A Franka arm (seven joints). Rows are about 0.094 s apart.
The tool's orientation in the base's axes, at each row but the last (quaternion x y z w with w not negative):
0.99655, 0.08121, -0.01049, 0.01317
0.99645, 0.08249, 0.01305, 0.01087
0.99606, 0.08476, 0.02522, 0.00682
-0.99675, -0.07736, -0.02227, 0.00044
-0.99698, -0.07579, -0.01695, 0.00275
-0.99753, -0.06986, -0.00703, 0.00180
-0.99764, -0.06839, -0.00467, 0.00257
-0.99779, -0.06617, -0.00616, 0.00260
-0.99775, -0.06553, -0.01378, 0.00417
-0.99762, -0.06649, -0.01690, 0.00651
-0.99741, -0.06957, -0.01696, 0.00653
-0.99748, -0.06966, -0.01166, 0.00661
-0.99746, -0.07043, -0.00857, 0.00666
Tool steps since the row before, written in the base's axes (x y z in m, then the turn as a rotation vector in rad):
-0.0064, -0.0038, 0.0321, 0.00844, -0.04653, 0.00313
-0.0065, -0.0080, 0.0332, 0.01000, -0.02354, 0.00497
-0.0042, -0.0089, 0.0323, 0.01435, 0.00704, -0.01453
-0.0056, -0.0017, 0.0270, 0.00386, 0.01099, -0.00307
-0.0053, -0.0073, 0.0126, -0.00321, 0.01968, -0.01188
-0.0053, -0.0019, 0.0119, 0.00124, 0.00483, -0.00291
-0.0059, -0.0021, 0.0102, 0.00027, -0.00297, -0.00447
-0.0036, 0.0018, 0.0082, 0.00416, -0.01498, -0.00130
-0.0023, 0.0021, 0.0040, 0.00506, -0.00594, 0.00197
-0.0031, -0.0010, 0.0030, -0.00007, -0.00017, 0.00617
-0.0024, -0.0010, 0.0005, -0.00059, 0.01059, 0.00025
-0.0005, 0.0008, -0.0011, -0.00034, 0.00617, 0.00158
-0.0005, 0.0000, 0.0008, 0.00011, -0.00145, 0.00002
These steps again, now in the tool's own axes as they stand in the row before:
-0.0077, 0.0035, -0.0319, 0.00074, 0.04735, -0.00199
-0.0069, 0.0076, -0.0332, 0.00610, 0.02497, -0.00423
-0.0041, 0.0086, -0.0324, 0.01460, -0.00478, 0.01518
-0.0046, 0.0009, -0.0272, 0.00537, -0.01027, 0.00329
-0.0059, 0.0064, -0.0128, -0.00061, -0.01990, 0.01192
-0.0053, 0.0011, -0.0120, 0.00186, -0.00460, 0.00295
-0.0060, 0.0012, -0.0103, -0.00018, 0.00300, 0.00446
-0.0032, -0.0023, -0.0082, 0.00213, 0.01540, 0.00126
-0.0019, -0.0024, -0.0040, 0.00429, 0.00654, -0.00189
-0.0031, 0.0005, -0.0031, 0.00012, 0.00009, -0.00617
-0.0025, 0.0007, -0.0006, 0.00089, -0.01057, -0.00011
-0.0004, -0.0008, 0.0011, 0.00056, -0.00618, -0.00150
-0.0005, -0.0001, -0.0008, -0.00009, 0.00145, -0.00004

